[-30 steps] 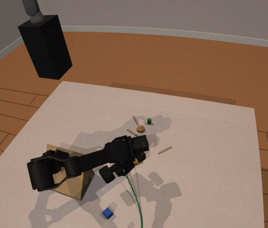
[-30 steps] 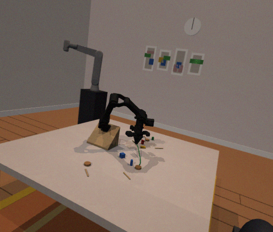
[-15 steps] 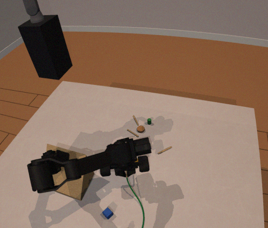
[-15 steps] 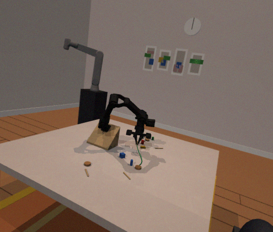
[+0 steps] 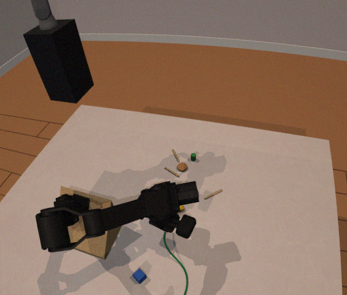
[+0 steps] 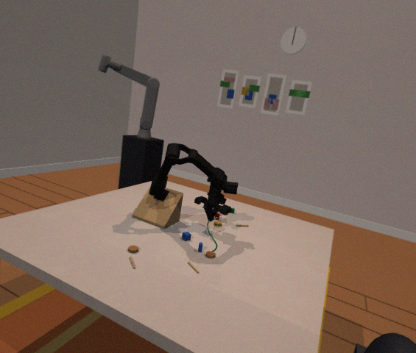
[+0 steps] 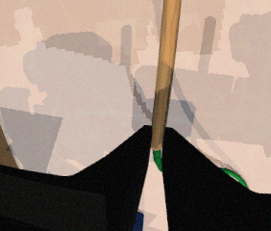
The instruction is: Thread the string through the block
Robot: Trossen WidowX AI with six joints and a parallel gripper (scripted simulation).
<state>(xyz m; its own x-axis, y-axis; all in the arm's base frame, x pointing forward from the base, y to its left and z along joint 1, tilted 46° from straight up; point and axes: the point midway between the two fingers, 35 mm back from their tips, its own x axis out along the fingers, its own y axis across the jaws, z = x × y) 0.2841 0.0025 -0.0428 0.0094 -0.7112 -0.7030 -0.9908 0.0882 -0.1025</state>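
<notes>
Now: gripper tip 20 mm to the right of the thin wooden stick. Round my gripper tip: yellow block: 120 mm to the left, 50 mm below; red block: 40 mm behind, 190 mm to the left, 40 mm below; blue cube: 40 mm behind, 150 mm to the right, 40 mm below.
</notes>
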